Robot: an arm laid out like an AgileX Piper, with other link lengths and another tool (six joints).
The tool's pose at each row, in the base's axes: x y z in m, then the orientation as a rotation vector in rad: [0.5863 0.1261 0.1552 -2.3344 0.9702 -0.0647]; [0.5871 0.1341 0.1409 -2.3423 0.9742 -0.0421]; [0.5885 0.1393 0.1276 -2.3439 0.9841 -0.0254]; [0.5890 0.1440 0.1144 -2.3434 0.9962 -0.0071]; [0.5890 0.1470 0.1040 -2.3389 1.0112 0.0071]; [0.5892 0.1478 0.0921 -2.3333 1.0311 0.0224]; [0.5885 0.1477 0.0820 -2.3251 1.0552 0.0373]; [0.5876 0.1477 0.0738 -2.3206 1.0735 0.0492]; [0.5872 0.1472 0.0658 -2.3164 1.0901 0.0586]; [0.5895 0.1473 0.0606 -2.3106 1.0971 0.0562]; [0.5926 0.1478 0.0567 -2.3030 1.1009 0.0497]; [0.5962 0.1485 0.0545 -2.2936 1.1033 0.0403]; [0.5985 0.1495 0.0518 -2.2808 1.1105 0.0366]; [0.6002 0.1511 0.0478 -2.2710 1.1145 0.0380]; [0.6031 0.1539 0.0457 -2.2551 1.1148 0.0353]
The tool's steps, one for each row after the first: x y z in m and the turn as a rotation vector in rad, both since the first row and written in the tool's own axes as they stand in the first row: [-0.0021 0.0029 0.0160 -0.0140 -0.0117 0.0054]; [-0.0022 0.0065 0.0299 -0.0228 -0.0190 0.0152]; [-0.0026 0.0108 0.0432 -0.0309 -0.0271 0.0274]; [-0.0027 0.0149 0.0533 -0.0353 -0.0325 0.0417]; [-0.0010 0.0209 0.0634 -0.0407 -0.0371 0.0598]; [0.0004 0.0269 0.0715 -0.0452 -0.0406 0.0812]; [0.0012 0.0320 0.0779 -0.0504 -0.0430 0.0971]; [0.0026 0.0369 0.0841 -0.0547 -0.0444 0.1112]; [0.0052 0.0382 0.0890 -0.0513 -0.0418 0.1169]; [0.0078 0.0381 0.0933 -0.0440 -0.0382 0.1203]; [0.0104 0.0367 0.0964 -0.0340 -0.0336 0.1227]; [0.0119 0.0362 0.0997 -0.0242 -0.0319 0.1306]; [0.0128 0.0364 0.1042 -0.0174 -0.0338 0.1367]; [0.0134 0.0342 0.1081 -0.0030 -0.0360 0.1414]
